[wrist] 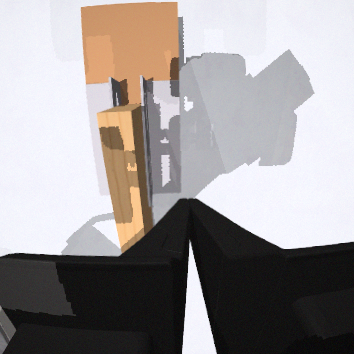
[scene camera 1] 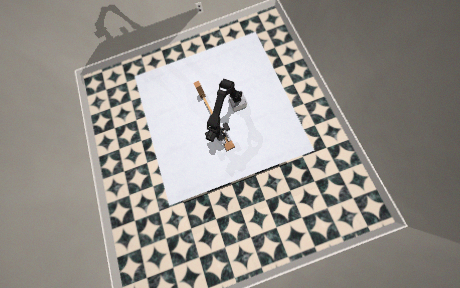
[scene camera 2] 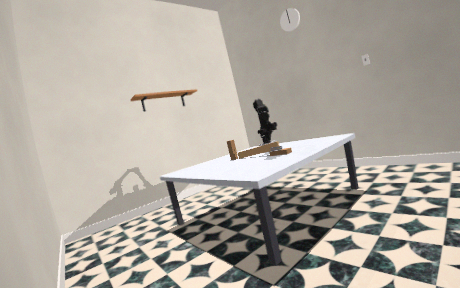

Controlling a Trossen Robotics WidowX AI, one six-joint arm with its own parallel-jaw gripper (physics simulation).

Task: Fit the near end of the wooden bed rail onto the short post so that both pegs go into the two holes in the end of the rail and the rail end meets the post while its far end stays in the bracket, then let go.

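Seen in the pictures: gripper, fingertip midpoint: point(wrist: 187, 206) point(scene camera 2: 269, 140); arm's base, link origin: point(scene camera 1: 236, 98) point(scene camera 2: 267, 142).
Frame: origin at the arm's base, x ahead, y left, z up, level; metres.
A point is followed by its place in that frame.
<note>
The wooden bed rail point(scene camera 1: 206, 106) @(x 0.265, y -0.027, z -0.010 m) point(scene camera 2: 257, 150) @(x 0.247, y 0.104, z -0.025 m) point(wrist: 122, 175) @(x 0.214, y 0.271, z 0.020 m) runs from beside the upright short post point(scene camera 1: 199, 89) @(x 0.278, y -0.163, z 0.059 m) point(scene camera 2: 232, 150) @(x 0.296, y -0.166, z 0.007 m) to the bracket. Scene camera 2 shows a narrow gap between post and rail; whether pegs enter the holes cannot be seen. In the wrist view the rail's other end is at the bracket's thin upright walls point(wrist: 147, 135) @(x 0.223, y 0.289, z -0.032 m), next to an orange-brown block point(wrist: 132, 40) @(x 0.203, y 0.362, z -0.044 m) point(scene camera 1: 229, 146) @(x 0.202, y 0.371, z -0.044 m) point(scene camera 2: 280, 152) @(x 0.243, y 0.339, z -0.061 m). My gripper point(wrist: 187, 206) @(x 0.251, y 0.265, z 0.041 m) is shut and empty, above the table beside the rail, which lies left of the fingertips in the wrist view. The fingers hide part of the rail.
The white table point(scene camera 1: 175, 165) @(x 0.703, y 0.361, z -0.080 m) point(scene camera 2: 215, 173) @(x 0.727, y 0.136, z -0.080 m) carries the parts and the arm. The arm's grey base point(scene camera 1: 239, 104) @(x -0.002, y 0.062, z 0.001 m) stands to the right of the rail in scene camera 1. A wall shelf point(scene camera 2: 165, 95) hangs on the wall behind. Arm shadows fall across the bracket and table.
</note>
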